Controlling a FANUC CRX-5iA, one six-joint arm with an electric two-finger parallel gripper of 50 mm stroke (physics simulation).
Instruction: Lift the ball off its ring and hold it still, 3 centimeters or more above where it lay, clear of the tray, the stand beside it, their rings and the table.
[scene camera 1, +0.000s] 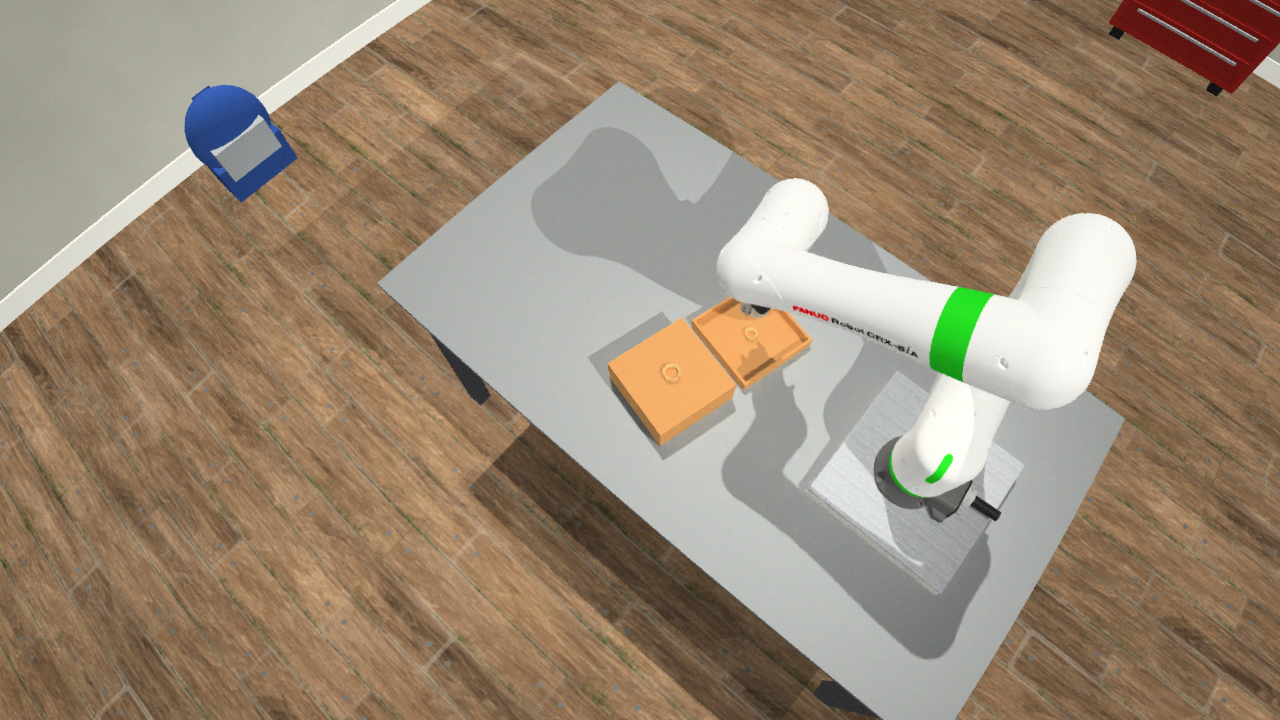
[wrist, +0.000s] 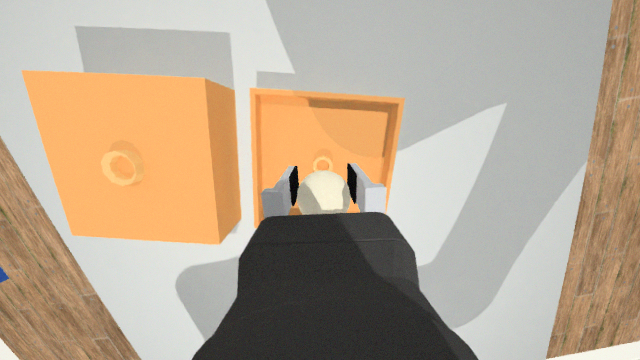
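Seen in the pictures: gripper, fingertip midpoint: (scene camera 1: 753, 305) (wrist: 322, 176); arm's base at its link origin: (scene camera 1: 909, 472).
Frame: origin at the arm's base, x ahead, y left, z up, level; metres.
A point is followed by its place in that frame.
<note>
A cream ball (wrist: 323, 193) {x 0.447, y -0.093, z 0.105 m} is between the two fingers of my gripper (wrist: 322, 176) {x 0.451, y -0.094, z 0.075 m}, which is shut on it. The ball is held up above the orange tray (wrist: 253, 150) {x 0.485, y -0.011, z -0.019 m} (scene camera 1: 776, 365) {x 0.349, y -0.055, z -0.028 m}, apart from its floor and walls. The tray's small ring (wrist: 322, 157) {x 0.449, y -0.095, z -0.033 m} (scene camera 1: 750, 325) {x 0.450, y -0.113, z -0.044 m} shows bare on the tray floor, beyond the ball in the wrist view. In the scene view the arm hides the ball and most of the gripper. The orange stand (wrist: 165, 205) {x 0.455, y 0.097, z 0.026 m} (scene camera 1: 662, 402) {x 0.489, y 0.177, z 0.025 m} is beside the tray, with its own ring (wrist: 106, 167) {x 0.515, y 0.130, z 0.035 m} (scene camera 1: 664, 368) {x 0.526, y 0.118, z 0.036 m} bare on top. The ball is clear of the stand.
The grey table (scene camera 1: 501, 268) {x 1.009, y 0.102, z -0.047 m} (wrist: 525, 50) {x 0.511, y -0.392, z -0.047 m} carries the tray, the stand and the robot's metal base plate (scene camera 1: 859, 501) {x 0.055, y 0.108, z -0.009 m}. The stand is taller than the tray, and a narrow gap separates them. A blue object (scene camera 1: 228, 125) and a red cabinet (scene camera 1: 1199, 35) are away from the table.
</note>
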